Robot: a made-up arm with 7 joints.
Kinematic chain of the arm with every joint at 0, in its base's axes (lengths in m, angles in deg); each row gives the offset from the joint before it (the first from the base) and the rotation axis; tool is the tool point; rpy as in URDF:
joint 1: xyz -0.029 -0.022 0.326 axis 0 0.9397 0.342
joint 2: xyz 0 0.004 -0.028 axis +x
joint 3: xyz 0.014 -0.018 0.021 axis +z
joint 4: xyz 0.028 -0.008 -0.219 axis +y
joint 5: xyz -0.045 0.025 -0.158 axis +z
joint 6: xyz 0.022 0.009 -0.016 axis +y
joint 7: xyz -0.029 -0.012 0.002 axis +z
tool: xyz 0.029 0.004 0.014 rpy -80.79 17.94 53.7
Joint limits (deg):
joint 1: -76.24..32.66
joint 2: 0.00..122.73
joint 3: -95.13..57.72
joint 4: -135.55..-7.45
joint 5: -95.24..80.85
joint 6: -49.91..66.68
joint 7: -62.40..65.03
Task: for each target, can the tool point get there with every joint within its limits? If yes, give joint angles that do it. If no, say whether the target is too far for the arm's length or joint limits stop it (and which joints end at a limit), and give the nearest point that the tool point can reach.
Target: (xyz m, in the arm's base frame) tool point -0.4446 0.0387 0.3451
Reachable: no: joint limits stop it (at a limit: joint 1, joint 2, joint 3, joint 5, joint 6) | nearest point -0.1915 0.0562 0.4789 | short by 0.287 m
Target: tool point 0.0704 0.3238 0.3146
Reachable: yes | joints 17.78 107.31 -12.98 -47.24 3.26 -12.82 -46.67
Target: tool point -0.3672 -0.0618 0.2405
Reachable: no: joint limits stop it (at a limit: joint 1, joint 3, joint 6, joint 7) | nearest point -0.1851 -0.0206 0.1192 | short by 0.223 m
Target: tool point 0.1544 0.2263 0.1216
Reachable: yes | joints -23.26 78.98 -83.27 -61.03 -34.60 -13.37 39.80
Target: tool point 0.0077 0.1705 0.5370
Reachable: yes | joints -66.62 91.21 43.75 -88.76 56.82 -34.54 -25.25
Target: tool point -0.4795 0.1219 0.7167
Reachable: no: too far | nearest point -0.1993 0.1334 0.5348 | short by 0.334 m
